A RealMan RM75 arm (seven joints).
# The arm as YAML. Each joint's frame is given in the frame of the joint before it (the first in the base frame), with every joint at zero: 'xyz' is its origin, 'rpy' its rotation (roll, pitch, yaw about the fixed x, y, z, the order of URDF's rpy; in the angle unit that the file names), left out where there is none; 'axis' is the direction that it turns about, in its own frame. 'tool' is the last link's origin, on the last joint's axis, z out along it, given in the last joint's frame.
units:
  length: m
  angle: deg
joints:
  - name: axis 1
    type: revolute
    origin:
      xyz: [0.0, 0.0, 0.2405]
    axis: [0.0, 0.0, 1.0]
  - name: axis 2
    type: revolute
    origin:
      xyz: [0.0, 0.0, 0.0]
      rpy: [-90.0, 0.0, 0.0]
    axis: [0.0, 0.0, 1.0]
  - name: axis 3
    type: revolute
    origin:
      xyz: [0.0, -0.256, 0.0]
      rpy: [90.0, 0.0, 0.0]
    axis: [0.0, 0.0, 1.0]
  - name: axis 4
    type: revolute
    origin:
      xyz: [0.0, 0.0, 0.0]
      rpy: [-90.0, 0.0, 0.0]
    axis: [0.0, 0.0, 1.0]
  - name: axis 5
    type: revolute
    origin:
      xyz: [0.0, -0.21, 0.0]
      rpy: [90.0, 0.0, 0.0]
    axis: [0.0, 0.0, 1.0]
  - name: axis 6
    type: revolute
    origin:
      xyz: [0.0, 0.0, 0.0]
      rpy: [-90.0, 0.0, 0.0]
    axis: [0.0, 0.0, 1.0]
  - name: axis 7
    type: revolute
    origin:
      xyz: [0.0, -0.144, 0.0]
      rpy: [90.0, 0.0, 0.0]
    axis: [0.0, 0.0, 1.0]
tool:
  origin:
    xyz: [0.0, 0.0, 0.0]
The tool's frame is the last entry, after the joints.
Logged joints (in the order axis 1, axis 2, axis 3, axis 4, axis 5, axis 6, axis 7), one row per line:
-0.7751, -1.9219, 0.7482, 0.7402, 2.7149, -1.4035, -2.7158
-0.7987, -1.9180, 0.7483, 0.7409, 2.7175, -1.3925, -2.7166
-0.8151, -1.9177, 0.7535, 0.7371, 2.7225, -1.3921, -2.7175
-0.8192, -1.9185, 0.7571, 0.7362, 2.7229, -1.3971, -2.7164
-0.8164, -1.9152, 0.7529, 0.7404, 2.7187, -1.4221, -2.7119
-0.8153, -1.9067, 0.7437, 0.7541, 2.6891, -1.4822, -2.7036
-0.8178, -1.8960, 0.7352, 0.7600, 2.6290, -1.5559, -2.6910
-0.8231, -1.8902, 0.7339, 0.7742, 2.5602, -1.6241, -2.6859
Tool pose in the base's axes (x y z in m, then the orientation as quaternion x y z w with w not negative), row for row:
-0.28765, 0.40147, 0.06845, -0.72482, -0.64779, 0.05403, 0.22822
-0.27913, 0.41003, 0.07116, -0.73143, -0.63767, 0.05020, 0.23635
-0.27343, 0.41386, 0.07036, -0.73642, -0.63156, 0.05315, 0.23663
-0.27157, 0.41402, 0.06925, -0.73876, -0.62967, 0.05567, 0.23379
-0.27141, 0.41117, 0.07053, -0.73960, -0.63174, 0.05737, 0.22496
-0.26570, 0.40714, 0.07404, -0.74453, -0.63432, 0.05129, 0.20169
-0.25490, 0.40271, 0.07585, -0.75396, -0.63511, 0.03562, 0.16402
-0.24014, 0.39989, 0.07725, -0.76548, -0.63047, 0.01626, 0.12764
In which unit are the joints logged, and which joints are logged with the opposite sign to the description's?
The joints are logged in radians. Opposite sign: axis 6.
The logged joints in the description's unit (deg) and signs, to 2 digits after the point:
-44.41, -110.12, 42.87, 42.41, 155.55, 80.41, -155.60
-45.76, -109.89, 42.87, 42.45, 155.70, 79.78, -155.65
-46.70, -109.88, 43.17, 42.23, 155.99, 79.76, -155.70
-46.94, -109.92, 43.38, 42.18, 156.01, 80.05, -155.64
-46.78, -109.73, 43.14, 42.42, 155.77, 81.48, -155.38
-46.71, -109.25, 42.61, 43.21, 154.07, 84.92, -154.90
-46.86, -108.63, 42.12, 43.54, 150.63, 89.15, -154.18
-47.16, -108.30, 42.05, 44.36, 146.69, 93.05, -153.89

